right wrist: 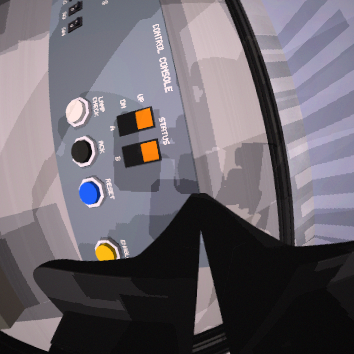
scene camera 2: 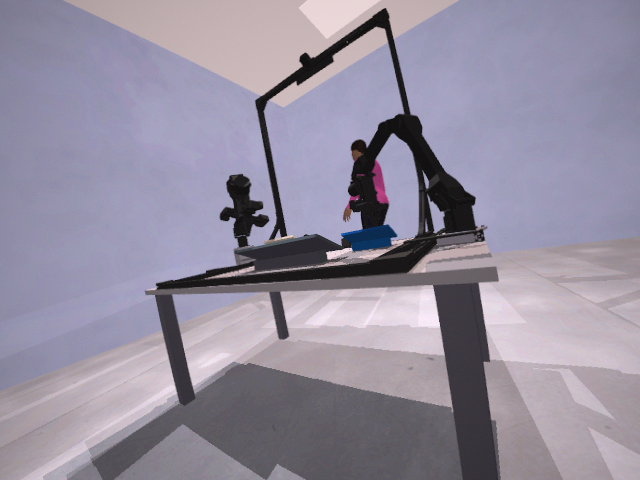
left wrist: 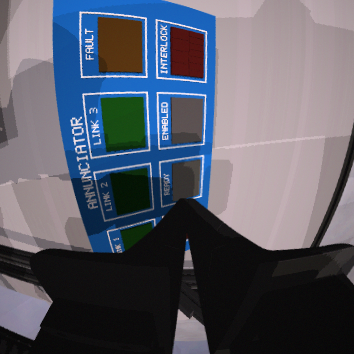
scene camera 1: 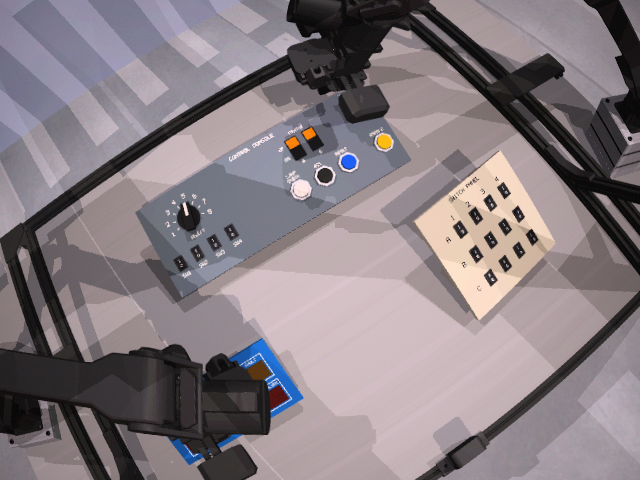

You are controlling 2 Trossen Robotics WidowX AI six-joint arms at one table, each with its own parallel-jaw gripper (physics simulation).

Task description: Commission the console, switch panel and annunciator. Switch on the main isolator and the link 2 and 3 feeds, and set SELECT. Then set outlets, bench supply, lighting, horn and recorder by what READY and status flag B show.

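Seen in the pictures: left gripper, fingertip midpoint: (left wrist: 185, 204); right gripper, fingertip midpoint: (right wrist: 197, 199) (scene camera 2: 248, 236) (scene camera 1: 321, 92); left arm's base, origin of the base link: (scene camera 2: 461, 230) (scene camera 1: 25, 414); right arm's base, origin of the base link: (scene camera 2: 243, 247) (scene camera 1: 635, 116).
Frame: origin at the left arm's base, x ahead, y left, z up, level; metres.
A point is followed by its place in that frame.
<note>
The grey control console (scene camera 1: 258, 196) {z 0.035, x 0.494, y 0.213 m} (right wrist: 107, 60) {z 0.042, x 0.503, y 0.231 m} lies at the upper left in scene camera 1. Its SELECT knob (scene camera 1: 188, 217) {z 0.063, x 0.388, y 0.203 m} points near 5. Status flags A (right wrist: 135, 121) {z 0.050, x 0.570, y 0.266 m} and B (right wrist: 141, 153) {z 0.050, x 0.599, y 0.274 m} both show orange at the UP end. The cream switch panel (scene camera 1: 444, 229) {z 0.074, x 0.717, y 0.051 m} is at the right; its rocker positions are too small to read. The blue annunciator (scene camera 1: 289, 379) {z 0.024, x 0.456, y -0.060 m} (left wrist: 70, 65) {z 0.051, x 0.402, y -0.022 m} is partly hidden by my left arm. READY (left wrist: 186, 179) {z 0.020, x 0.345, y -0.101 m} looks grey. My left gripper (left wrist: 185, 204) {z 0.049, x 0.341, y -0.101 m} is shut and empty over the annunciator. My right gripper (right wrist: 197, 199) {z 0.112, x 0.630, y 0.306 m} is shut and empty above the console's ENABLE end.
On the console are the white LAMP CHECK (scene camera 1: 300, 189) {z 0.035, x 0.556, y 0.202 m}, black ACK (scene camera 1: 324, 175) {z 0.035, x 0.596, y 0.212 m}, blue RESET (scene camera 1: 348, 161) {z 0.035, x 0.638, y 0.222 m} and yellow ENABLE (scene camera 1: 384, 141) {z 0.035, x 0.702, y 0.238 m} buttons. A black frame (scene camera 1: 160, 132) {z -0.013, x 0.354, y 0.445 m} borders the table. A person in pink (scene camera 2: 379, 183) stands behind the table in scene camera 2.
</note>
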